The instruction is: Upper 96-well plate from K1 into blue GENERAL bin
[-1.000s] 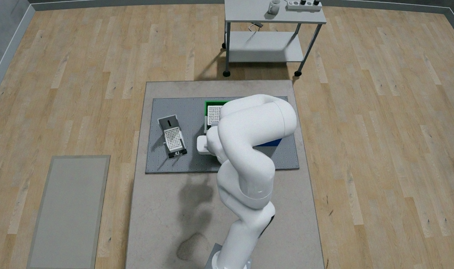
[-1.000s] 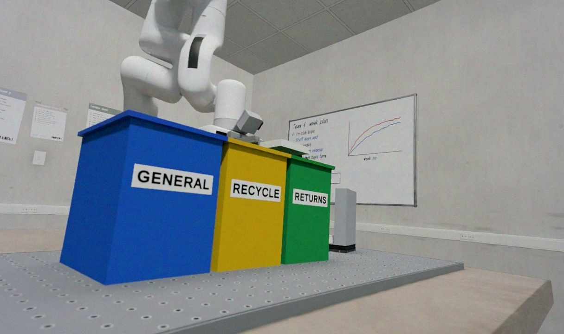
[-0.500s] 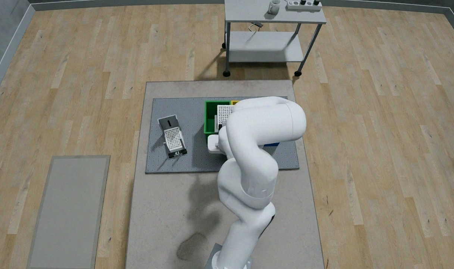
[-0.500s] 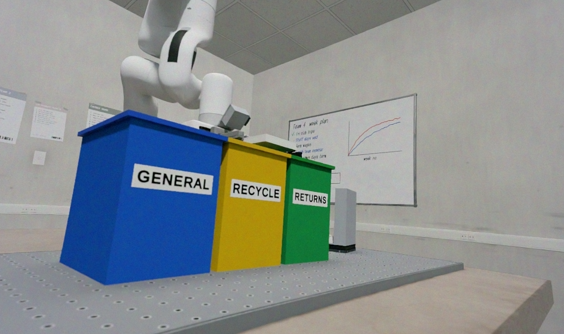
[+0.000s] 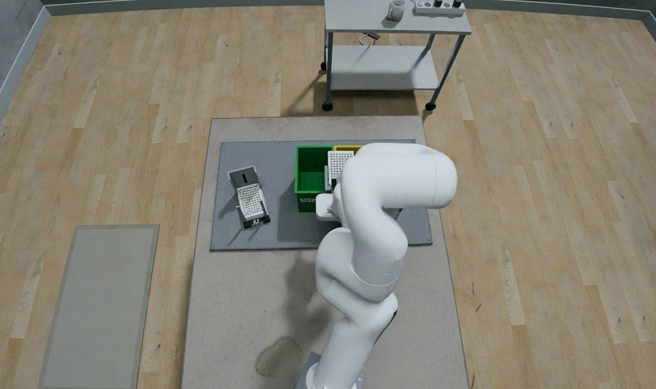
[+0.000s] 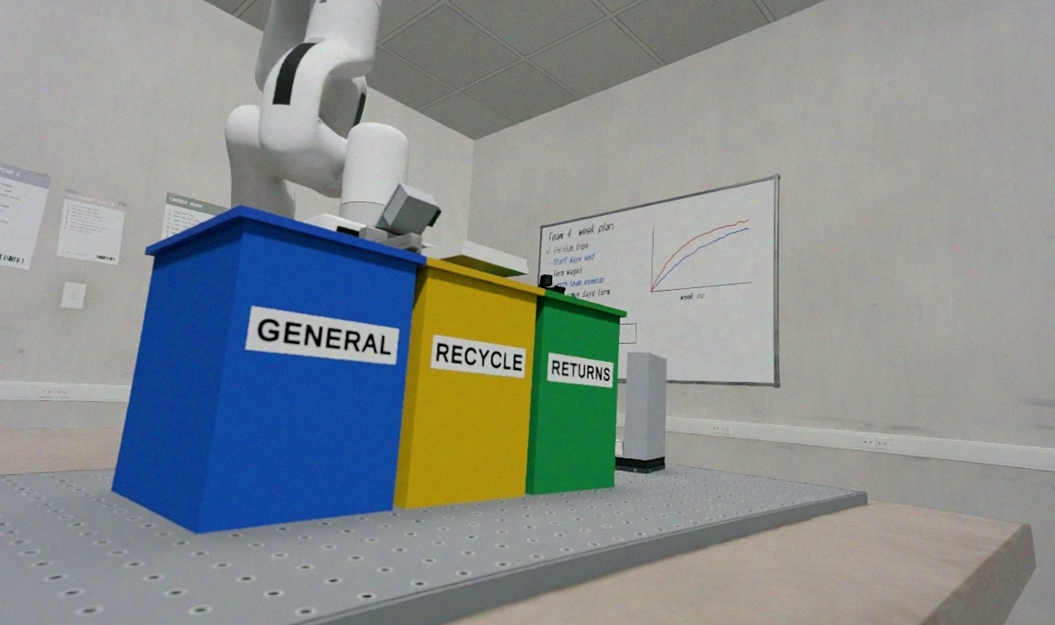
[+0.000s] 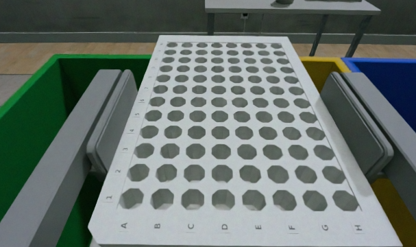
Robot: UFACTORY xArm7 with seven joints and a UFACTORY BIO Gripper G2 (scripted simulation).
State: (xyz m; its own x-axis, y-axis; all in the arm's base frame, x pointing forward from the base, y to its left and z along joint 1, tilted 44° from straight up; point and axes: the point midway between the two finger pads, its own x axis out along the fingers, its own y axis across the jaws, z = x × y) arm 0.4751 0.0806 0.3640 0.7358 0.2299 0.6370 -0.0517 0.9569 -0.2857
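Right now the blue general bin is 170 mm to the right of my hand, 130 mm below it and 50 mm ahead of it. The rest, counted from my hand: yellow recycle bin: 130 mm below, 40 mm to the right, 40 mm ahead; green returns bin: 130 mm below, 90 mm to the left, 30 mm ahead.
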